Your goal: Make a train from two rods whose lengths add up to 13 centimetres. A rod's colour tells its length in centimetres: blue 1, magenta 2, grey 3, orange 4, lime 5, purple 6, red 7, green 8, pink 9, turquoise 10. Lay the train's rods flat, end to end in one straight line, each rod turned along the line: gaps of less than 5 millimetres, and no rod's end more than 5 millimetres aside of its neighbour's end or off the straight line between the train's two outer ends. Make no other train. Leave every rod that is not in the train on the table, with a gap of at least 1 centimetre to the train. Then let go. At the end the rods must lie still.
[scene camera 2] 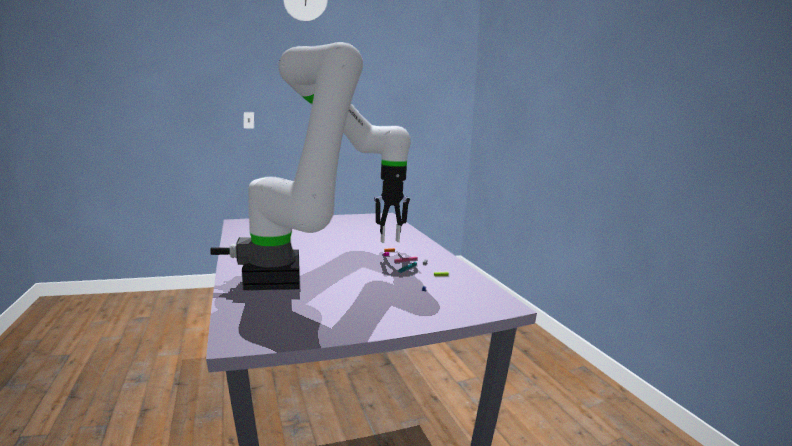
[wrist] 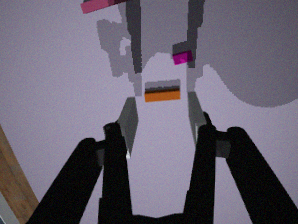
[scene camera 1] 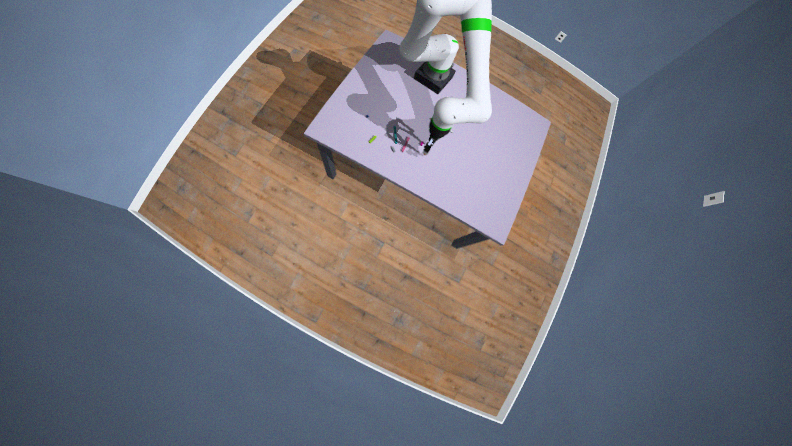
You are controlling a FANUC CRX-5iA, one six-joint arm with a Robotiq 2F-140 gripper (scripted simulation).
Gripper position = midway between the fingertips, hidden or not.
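Note:
My gripper (scene camera 2: pixel 390 241), visible. Gripper also in wrist view (wrist: pixel 162 106).

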